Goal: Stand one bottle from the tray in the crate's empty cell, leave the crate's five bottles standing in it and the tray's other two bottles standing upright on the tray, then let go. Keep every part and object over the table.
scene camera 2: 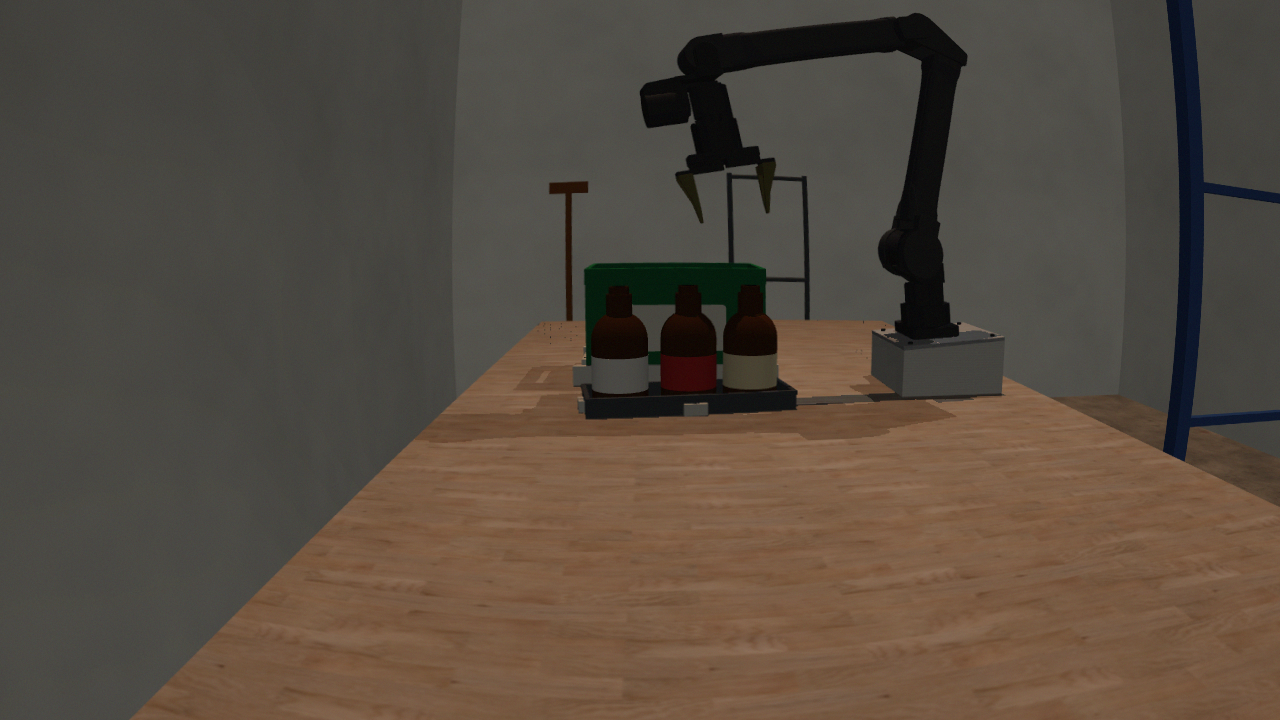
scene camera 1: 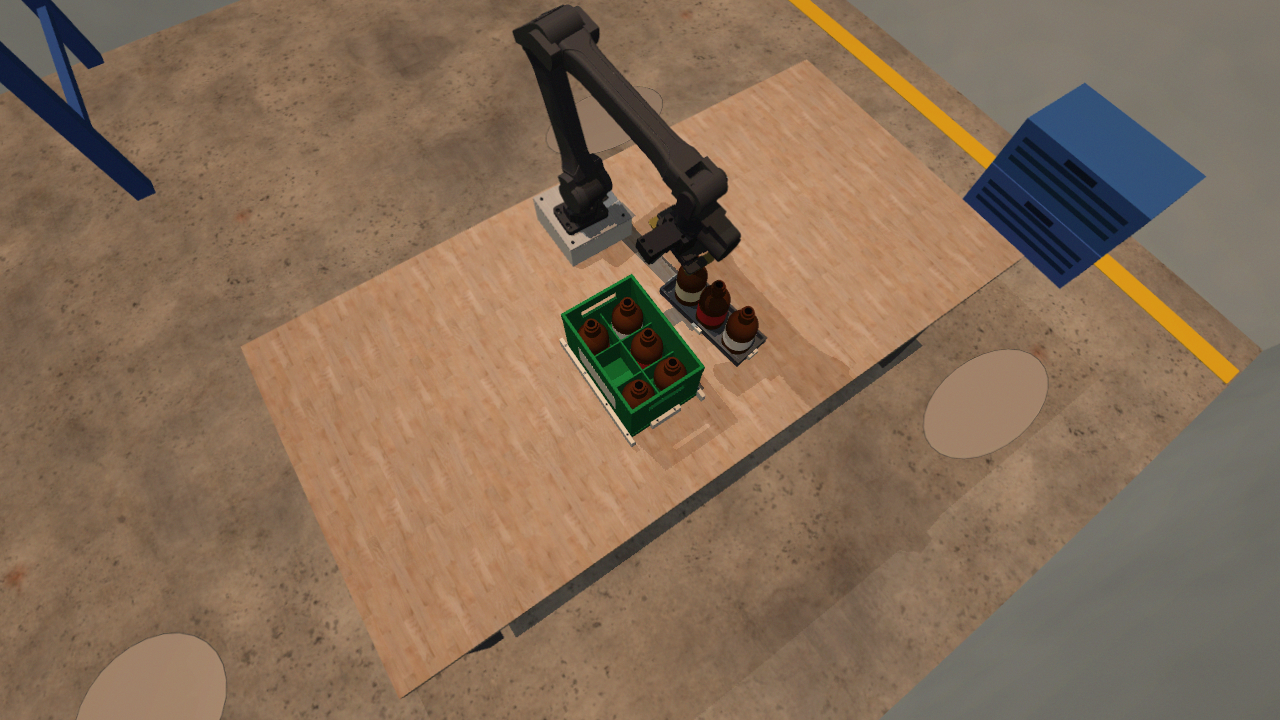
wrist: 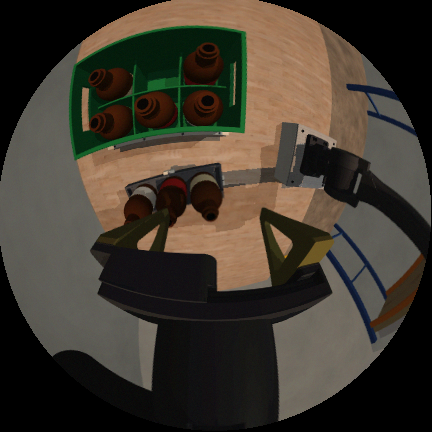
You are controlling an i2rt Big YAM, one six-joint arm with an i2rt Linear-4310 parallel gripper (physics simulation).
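Places are measured from the arm's base along level axes (x ahead, y left, z up), in centimetres.
Where they show: gripper, fingertip midpoint: (scene camera 2: 735,218) (scene camera 1: 675,255) (wrist: 214,212); arm's base at its link origin: (scene camera 2: 926,332) (scene camera 1: 581,213) (wrist: 312,155).
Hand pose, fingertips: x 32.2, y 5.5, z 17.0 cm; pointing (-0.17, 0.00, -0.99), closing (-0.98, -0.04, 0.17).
Each offset is from my fingertips to the top centre of the thing. "*": to the spot under its first point.
The green crate @(dx +8.7, dy -16.6, dz -7.6 cm) (scene camera 1: 666,402) (scene camera 2: 671,284) (wrist: 160,44) holds five brown bottles; its empty cell @(* dx +6.1, dy -19.3, dz -24.3 cm) (scene camera 1: 615,367) (wrist: 160,82) is the middle one of the row farther from the tray. The dark tray @(dx +7.1, dy +8.5, dz -22.6 cm) (scene camera 1: 716,342) (scene camera 2: 644,407) (wrist: 218,170) beside it carries three upright bottles: cream-label @(dx -1.2, dy +7.5, dz -9.1 cm) (scene camera 1: 691,284) (scene camera 2: 750,358) (wrist: 206,192), red-label @(dx +7.1, dy +8.2, dz -9.1 cm) (scene camera 1: 713,307) (scene camera 2: 688,358) (wrist: 171,197) and white-label @(dx +16.0, dy +9.6, dz -9.1 cm) (scene camera 1: 741,329) (scene camera 2: 619,358) (wrist: 140,202). My gripper (scene camera 2: 733,216) (wrist: 214,212) is open and empty, above bottle-top height near the cream-label end; its fingertips are hard to see in scene camera 1.
The grey arm base (scene camera 1: 590,228) (scene camera 2: 939,362) (wrist: 292,160) stands on the table near the tray's cream-label end. A pale strip @(* dx +10.8, dy -26.6, dz -22.2 cm) (scene camera 1: 599,395) runs along the crate's outer side. The crate walls rise close beside the tray, with a narrow gap between them.
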